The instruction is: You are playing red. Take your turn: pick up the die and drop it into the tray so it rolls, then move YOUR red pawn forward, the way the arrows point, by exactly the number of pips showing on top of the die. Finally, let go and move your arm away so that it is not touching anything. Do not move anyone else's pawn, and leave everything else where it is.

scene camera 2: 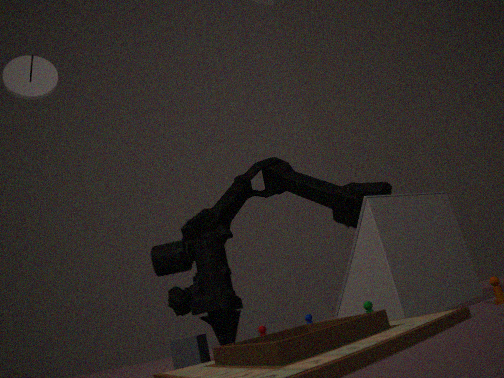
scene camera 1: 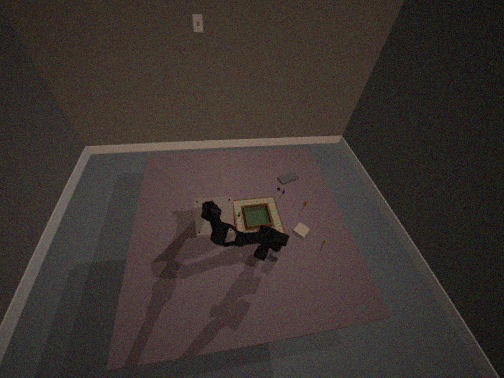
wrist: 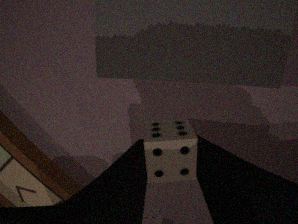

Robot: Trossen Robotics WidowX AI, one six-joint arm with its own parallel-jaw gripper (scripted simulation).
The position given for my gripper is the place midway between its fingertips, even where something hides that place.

I see my gripper [scene camera 2: 229, 353].
My gripper is seen too in the wrist view [wrist: 168, 144].
